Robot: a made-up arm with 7 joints.
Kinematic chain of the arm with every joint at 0, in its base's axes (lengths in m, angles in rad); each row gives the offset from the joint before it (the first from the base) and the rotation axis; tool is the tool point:
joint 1: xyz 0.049 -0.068 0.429 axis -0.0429 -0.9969 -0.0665
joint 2: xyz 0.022 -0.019 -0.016 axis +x
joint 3: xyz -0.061 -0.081 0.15 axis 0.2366 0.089 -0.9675
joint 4: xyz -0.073 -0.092 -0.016 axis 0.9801 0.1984 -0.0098
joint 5: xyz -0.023 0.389 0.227 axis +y
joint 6: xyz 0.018 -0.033 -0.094 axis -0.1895 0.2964 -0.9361
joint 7: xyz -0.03 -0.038 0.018 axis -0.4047 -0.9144 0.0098
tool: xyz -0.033 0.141 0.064
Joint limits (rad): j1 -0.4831..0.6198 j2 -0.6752..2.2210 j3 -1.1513..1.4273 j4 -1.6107..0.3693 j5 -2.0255..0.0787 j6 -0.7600..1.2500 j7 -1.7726..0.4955
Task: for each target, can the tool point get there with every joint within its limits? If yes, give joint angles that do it. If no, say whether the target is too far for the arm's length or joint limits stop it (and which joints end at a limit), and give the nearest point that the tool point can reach.
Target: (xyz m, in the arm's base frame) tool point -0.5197 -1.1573 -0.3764
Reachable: no: too far | nearest point -0.2163 -0.5709 0.0533 | short by 0.788 m
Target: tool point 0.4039 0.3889 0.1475
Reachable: no: joint limits stop it (at a limit: joint 1, joint 2, joint 5, joint 6, joint 7) | nearest point 0.3146 0.2617 0.2628 | short by 0.194 m
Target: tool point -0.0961 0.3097 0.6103
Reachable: yes | joints -0.0119 -0.3708 -0.1311 -0.1628 -0.5824 0.5294 -0.6487
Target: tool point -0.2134 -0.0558 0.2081
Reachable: yes | joints 0.1524 0.1089 -0.7931 -0.9743 -1.5695 -0.3120 -0.4945
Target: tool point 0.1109 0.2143 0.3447
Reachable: yes | joints 0.2606 0.4231 0.5174 -1.2757 -0.4934 0.3802 -0.2807
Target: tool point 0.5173 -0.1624 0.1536
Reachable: no: joint limits stop it (at a limit: joint 1, joint 2, joint 3, joint 6, joint 7) | nearest point 0.4242 -0.1892 0.2059 | short by 0.110 m
